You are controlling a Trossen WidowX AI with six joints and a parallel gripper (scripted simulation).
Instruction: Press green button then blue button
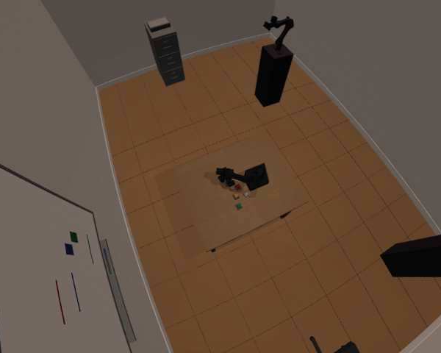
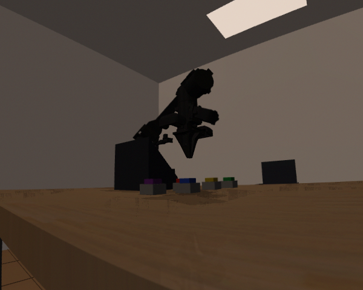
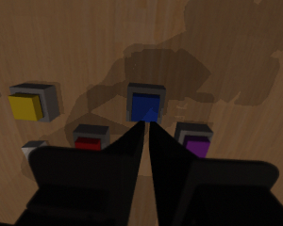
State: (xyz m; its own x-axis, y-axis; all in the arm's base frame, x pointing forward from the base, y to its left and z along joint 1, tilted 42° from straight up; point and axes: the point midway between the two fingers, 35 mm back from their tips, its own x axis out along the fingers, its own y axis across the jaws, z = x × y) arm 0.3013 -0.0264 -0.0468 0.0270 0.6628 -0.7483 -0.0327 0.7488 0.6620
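Now: the blue button 6 cm below my gripper tip and 1 cm behind it. From my gripper tip the other things lie so: purple button 8 cm to the right, 7 cm below, 6 cm behind; red button 8 cm to the left, 8 cm behind, 6 cm below; yellow button 16 cm to the left, 6 cm below, 2 cm behind.
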